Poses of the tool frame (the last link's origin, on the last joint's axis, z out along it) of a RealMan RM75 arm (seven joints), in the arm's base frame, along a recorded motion.
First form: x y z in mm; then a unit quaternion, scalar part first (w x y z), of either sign.
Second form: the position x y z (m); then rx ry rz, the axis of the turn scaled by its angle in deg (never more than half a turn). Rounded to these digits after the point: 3 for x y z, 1 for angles.
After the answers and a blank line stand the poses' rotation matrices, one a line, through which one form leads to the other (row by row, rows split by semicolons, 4 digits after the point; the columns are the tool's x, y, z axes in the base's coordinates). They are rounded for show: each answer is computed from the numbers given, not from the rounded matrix.
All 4 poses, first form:
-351 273 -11 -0.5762 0.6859 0.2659 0.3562
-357 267 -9 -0.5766 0.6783 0.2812 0.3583
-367 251 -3 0.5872 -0.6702 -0.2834 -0.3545
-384 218 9 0.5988 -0.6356 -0.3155 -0.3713
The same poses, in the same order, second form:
-0.351 0.273 -0.011 -92.0 -35.7 -47.8
-0.357 0.267 -0.009 -91.0 -37.7 -48.1
-0.367 0.251 -0.003 -89.5 -37.8 -47.3
-0.384 0.218 0.009 -84.5 -41.9 -49.3

0.6049 0.7752 0.1822; -0.0457 -0.1946 0.9798; 0.7950 -0.6010 -0.0823
0.5851 0.7947 0.1618; -0.0317 -0.1769 0.9837; 0.8103 -0.5807 -0.0783
0.5880 0.7962 0.1424; -0.0365 -0.1497 0.9881; 0.8080 -0.5862 -0.0590
0.5252 0.8458 0.0942; -0.0436 -0.0838 0.9955; 0.8499 -0.5269 -0.0071

